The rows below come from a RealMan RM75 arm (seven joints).
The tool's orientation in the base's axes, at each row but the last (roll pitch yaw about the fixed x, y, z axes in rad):
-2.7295 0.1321 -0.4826
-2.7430 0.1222 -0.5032
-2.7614 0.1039 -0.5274
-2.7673 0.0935 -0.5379
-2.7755 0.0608 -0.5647
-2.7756 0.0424 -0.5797
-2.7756 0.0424 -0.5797
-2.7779 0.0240 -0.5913
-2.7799 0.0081 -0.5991
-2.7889 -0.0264 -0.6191
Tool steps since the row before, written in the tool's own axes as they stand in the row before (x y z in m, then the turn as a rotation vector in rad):
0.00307 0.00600 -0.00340 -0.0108 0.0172 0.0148
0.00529 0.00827 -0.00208 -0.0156 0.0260 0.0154
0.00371 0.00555 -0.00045 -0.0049 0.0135 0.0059
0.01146 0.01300 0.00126 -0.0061 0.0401 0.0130
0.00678 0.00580 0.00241 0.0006 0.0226 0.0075
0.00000 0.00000 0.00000 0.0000 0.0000 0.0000
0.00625 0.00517 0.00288 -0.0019 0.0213 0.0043
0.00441 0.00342 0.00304 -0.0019 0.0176 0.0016
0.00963 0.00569 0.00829 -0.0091 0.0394 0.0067
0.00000 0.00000 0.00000 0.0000 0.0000 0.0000
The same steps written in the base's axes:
-0.00040 -0.00753 0.00030 -0.0164 -0.0025 -0.0188
0.00040 -0.00984 -0.00193 -0.0248 -0.0069 -0.0222
0.00036 -0.00637 -0.00202 -0.0104 -0.0059 -0.0099
0.00336 -0.01556 -0.00697 -0.0240 -0.0236 -0.0261
0.00306 -0.00733 -0.00473 -0.0101 -0.0154 -0.0151
0.00000 0.00000 0.00000 0.0000 0.0000 0.0000
0.00298 -0.00649 -0.00480 -0.0121 -0.0140 -0.0115
0.00240 -0.00416 -0.00416 -0.0106 -0.0120 -0.0077
0.00654 -0.00736 -0.00984 -0.0271 -0.0233 -0.0201
0.00000 0.00000 0.00000 0.0000 0.0000 0.0000

